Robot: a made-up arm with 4 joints.
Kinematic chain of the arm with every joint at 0, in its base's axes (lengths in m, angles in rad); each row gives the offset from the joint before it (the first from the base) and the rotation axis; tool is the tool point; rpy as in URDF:
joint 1: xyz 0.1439 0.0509 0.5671 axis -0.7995 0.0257 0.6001
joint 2: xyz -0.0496 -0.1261 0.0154 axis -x
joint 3: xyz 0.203 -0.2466 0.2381 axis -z
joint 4: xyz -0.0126 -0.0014 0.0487 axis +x
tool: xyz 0.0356 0.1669 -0.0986 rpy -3.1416 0 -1.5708
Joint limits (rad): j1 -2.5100..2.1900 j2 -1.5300..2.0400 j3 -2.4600..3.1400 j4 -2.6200..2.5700
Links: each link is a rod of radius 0.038 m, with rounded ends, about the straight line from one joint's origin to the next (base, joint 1, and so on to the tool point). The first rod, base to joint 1, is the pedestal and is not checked.
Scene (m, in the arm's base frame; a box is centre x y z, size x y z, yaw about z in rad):
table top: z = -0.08
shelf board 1: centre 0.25 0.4 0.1 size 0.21 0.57 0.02 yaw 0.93
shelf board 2: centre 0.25 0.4 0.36 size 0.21 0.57 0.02 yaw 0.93
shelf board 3: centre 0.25 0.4 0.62 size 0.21 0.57 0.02 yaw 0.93
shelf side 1: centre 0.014 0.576 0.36 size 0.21 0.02 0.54 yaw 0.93
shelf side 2: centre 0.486 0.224 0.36 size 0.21 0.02 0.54 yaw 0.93
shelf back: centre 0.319 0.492 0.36 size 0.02 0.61 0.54 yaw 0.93
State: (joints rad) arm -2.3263 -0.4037 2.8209 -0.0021
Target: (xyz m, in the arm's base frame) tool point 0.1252 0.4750 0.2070
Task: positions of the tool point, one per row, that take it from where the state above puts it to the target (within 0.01 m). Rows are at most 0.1 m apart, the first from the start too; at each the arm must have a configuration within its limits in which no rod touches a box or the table.
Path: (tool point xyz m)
1: -0.0174 0.3527 0.1176
2: 0.0007 0.3467 0.1651
3: 0.0153 0.3276 0.2070
4: 0.0644 0.4067 0.2014
5: 0.1252 0.4750 0.2070

